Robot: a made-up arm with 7 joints.
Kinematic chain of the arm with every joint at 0, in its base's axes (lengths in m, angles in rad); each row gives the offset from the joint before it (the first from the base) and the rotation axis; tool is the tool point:
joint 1: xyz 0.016 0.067 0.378 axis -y
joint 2: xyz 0 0.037 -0.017 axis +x
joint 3: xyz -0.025 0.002 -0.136 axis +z
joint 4: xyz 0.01 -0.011 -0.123 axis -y
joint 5: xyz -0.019 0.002 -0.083 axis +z
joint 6: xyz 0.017 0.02 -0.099 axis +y
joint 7: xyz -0.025 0 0.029 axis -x
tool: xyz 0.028 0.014 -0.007
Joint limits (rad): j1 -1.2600..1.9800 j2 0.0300..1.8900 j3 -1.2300..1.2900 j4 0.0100..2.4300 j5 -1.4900..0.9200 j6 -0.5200..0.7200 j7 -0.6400..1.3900
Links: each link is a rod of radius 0.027 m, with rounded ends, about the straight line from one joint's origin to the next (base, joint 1, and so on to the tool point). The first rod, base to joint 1, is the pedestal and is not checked.
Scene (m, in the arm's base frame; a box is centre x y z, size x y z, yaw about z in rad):
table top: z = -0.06
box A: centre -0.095 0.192 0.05 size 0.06 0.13 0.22 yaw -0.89
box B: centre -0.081 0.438 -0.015 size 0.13 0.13 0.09 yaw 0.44
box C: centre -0.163 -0.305 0 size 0.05 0.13 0.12 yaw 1.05
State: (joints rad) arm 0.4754 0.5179 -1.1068 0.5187 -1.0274 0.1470 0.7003
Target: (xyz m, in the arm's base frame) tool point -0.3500 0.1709 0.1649
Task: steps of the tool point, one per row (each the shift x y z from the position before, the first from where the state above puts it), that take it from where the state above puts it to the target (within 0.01 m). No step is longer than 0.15 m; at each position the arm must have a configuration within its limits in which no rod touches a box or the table.
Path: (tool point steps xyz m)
1: -0.0211 0.1045 0.0374
2: -0.0356 0.0898 0.0613
3: -0.0488 0.0674 0.0805
4: -0.0591 0.0388 0.0930
5: -0.0653 0.0063 0.0977
6: 0.0257 0.0015 -0.0779
7: -0.0230 -0.0177 -0.0830
8: -0.0690 -0.0362 -0.0629
9: -0.0997 -0.0529 -0.0218
10: -0.1068 -0.0673 0.0304
11: -0.0286 -0.0557 -0.0111
12: -0.0205 -0.0601 -0.0020
13: -0.0112 -0.0619 0.0068

